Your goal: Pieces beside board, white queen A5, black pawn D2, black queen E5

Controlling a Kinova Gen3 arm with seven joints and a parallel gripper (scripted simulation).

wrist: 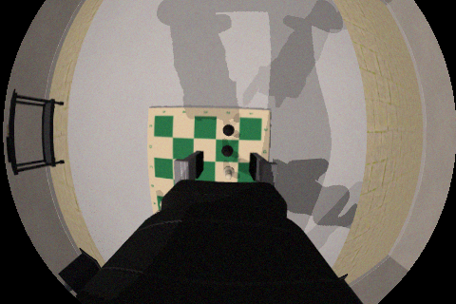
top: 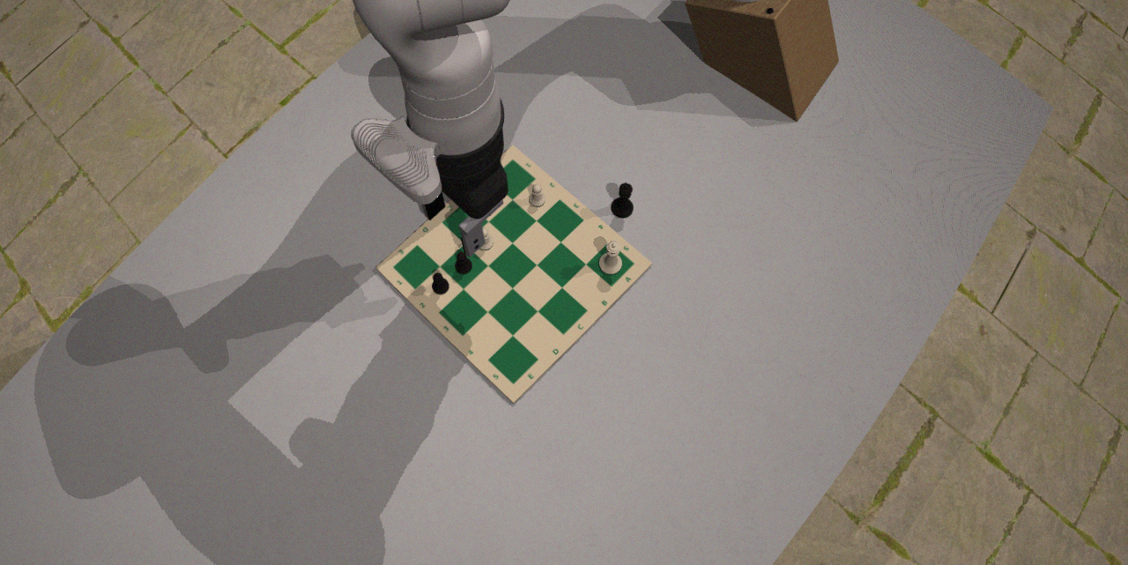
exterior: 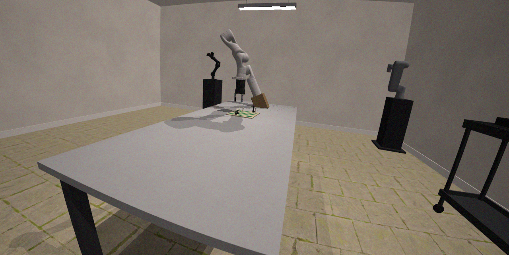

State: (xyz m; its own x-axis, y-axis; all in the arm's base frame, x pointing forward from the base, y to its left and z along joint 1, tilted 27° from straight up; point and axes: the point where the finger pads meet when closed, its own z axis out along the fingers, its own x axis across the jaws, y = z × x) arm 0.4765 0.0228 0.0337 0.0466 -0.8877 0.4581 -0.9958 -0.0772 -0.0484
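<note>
My gripper is now 18 cm past the black queen, 7 cm to the right of it and 9 cm above it. Also, from my hand: chessboard (4 cm behind, 4 cm to the left, 12 cm below); white queen (12 cm behind, 11 cm to the left, 9 cm below).
</note>
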